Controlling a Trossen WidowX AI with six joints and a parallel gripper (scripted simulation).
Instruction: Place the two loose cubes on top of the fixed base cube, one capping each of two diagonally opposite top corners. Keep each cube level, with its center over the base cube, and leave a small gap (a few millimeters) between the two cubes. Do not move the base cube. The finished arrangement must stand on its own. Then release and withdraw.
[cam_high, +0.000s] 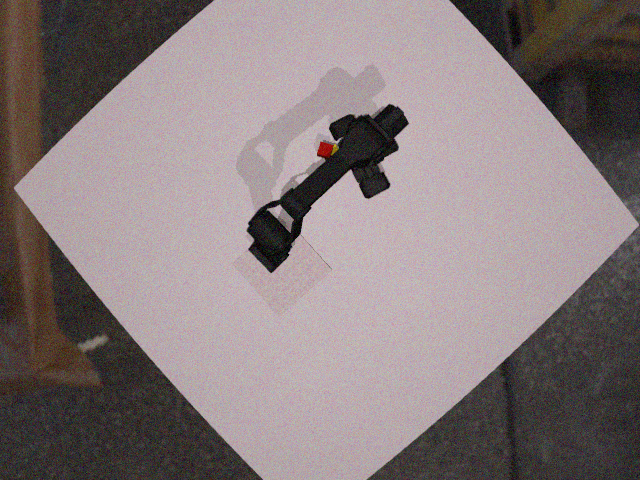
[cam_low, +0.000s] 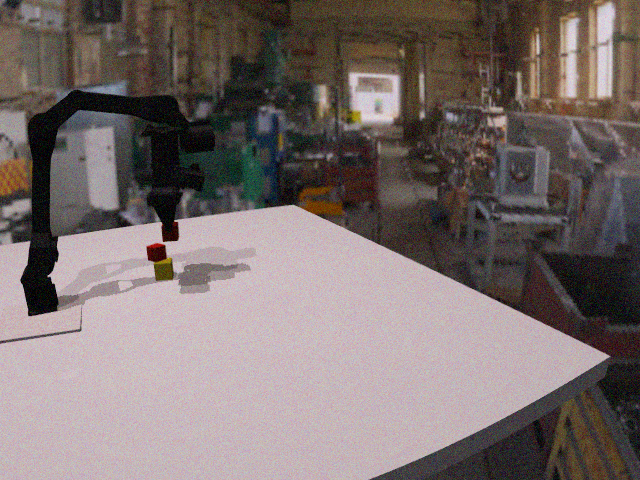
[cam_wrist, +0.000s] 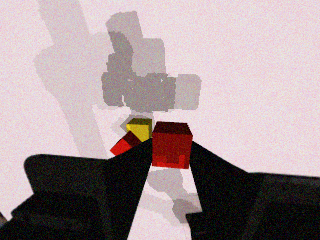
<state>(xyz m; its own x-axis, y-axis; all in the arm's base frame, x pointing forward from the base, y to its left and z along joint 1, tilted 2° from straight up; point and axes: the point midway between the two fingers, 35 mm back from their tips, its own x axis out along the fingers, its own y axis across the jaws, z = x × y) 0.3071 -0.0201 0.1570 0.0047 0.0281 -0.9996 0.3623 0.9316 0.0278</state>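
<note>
Now: gripper tip 1 cm past the yellow cube, 6 cm to the right of it and 10 cm above it.
</note>
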